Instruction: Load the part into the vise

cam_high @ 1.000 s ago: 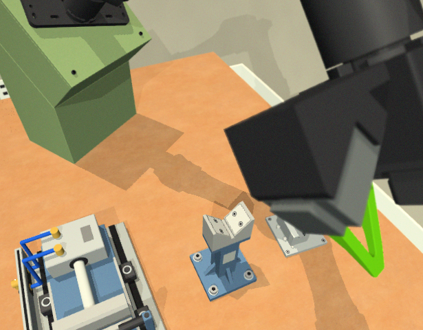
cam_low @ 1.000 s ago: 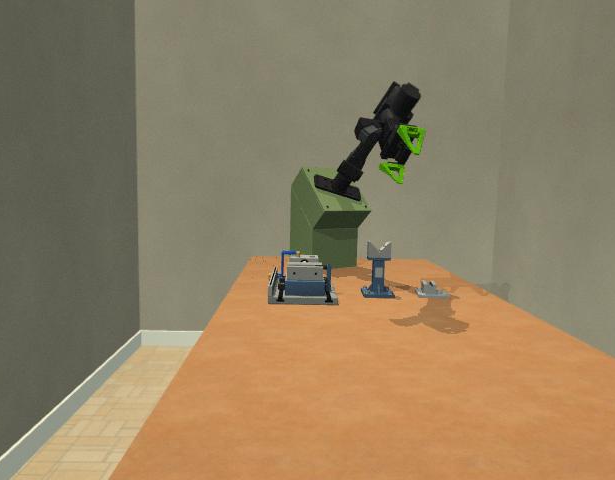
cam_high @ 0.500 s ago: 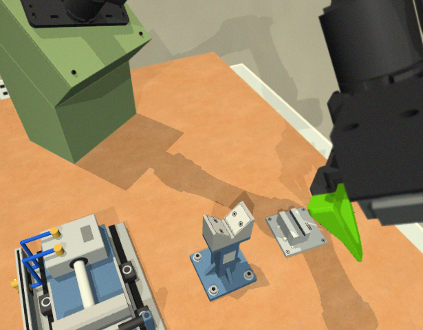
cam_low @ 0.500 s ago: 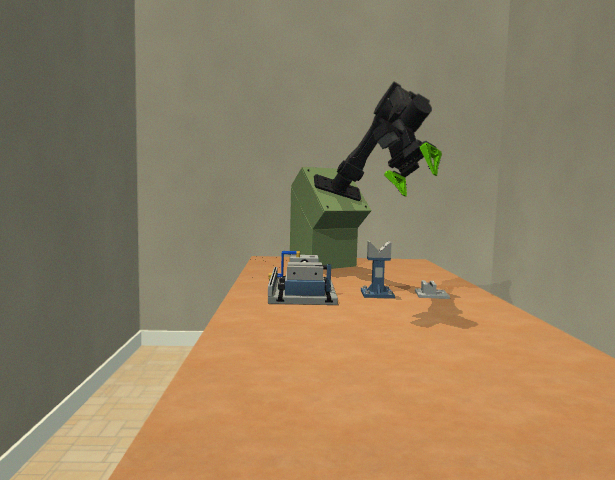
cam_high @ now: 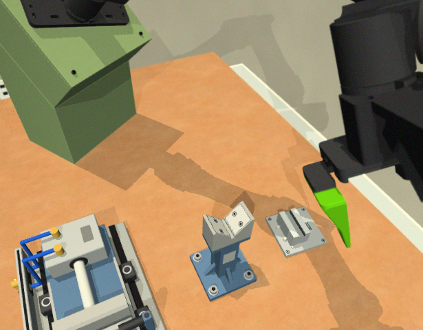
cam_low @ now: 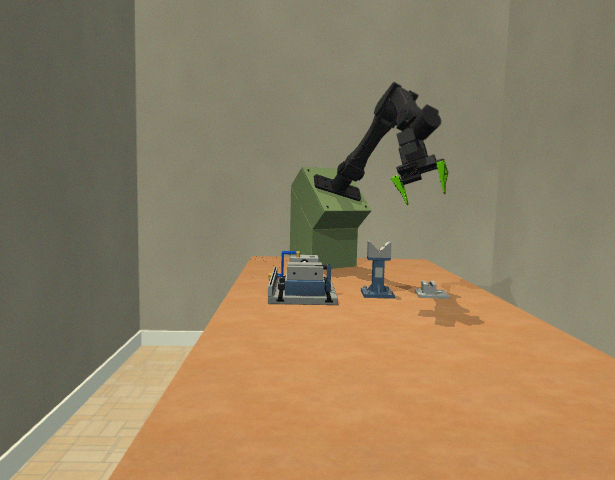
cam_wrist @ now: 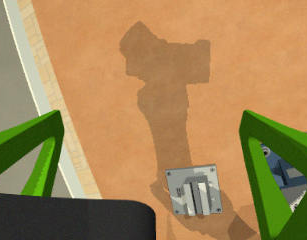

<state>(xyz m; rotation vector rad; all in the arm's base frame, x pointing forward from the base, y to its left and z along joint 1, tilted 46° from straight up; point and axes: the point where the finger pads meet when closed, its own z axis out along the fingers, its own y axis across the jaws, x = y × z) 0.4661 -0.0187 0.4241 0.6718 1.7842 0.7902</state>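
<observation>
Right now the grey part is 160 mm behind my hand, 90 mm to the left of it and 270 mm below it. Round my hand: fixed jaw: 100 mm behind, 300 mm to the right, 220 mm below; infeed plate: 160 mm behind, 100 mm to the left, 300 mm below; work stop: 120 mm behind, 250 mm to the right, 210 mm below.
</observation>
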